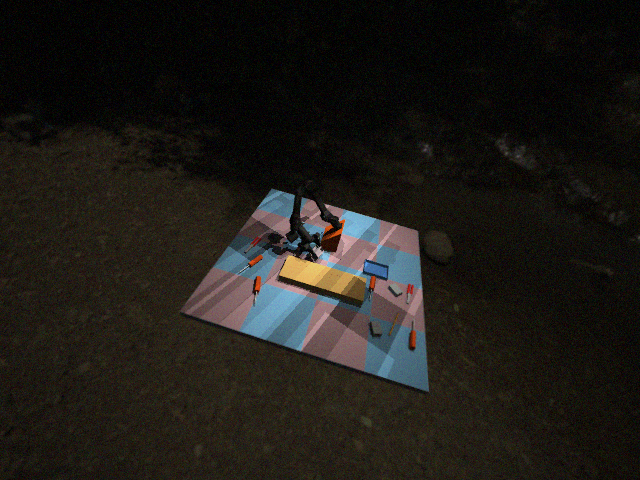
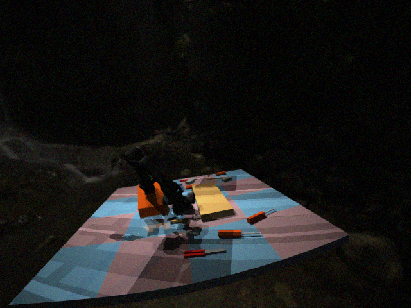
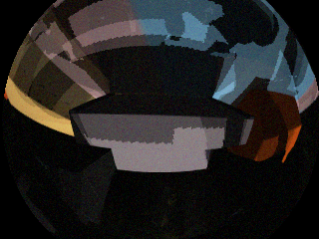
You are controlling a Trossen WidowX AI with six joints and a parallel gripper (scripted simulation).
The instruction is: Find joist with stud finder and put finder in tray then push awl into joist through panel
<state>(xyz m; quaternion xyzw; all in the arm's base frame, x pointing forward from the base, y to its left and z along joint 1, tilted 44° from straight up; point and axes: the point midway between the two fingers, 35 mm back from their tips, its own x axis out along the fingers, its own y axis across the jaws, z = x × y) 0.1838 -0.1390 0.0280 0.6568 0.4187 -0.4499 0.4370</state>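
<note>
My gripper tip is now 1 cm to the right of the stud finder and 1 cm past it. Round my gripper tip: awl: 14 cm to the right, 5 cm below, 2 cm behind; blue tray: 41 cm to the left, 5 cm below, 2 cm behind.
</note>
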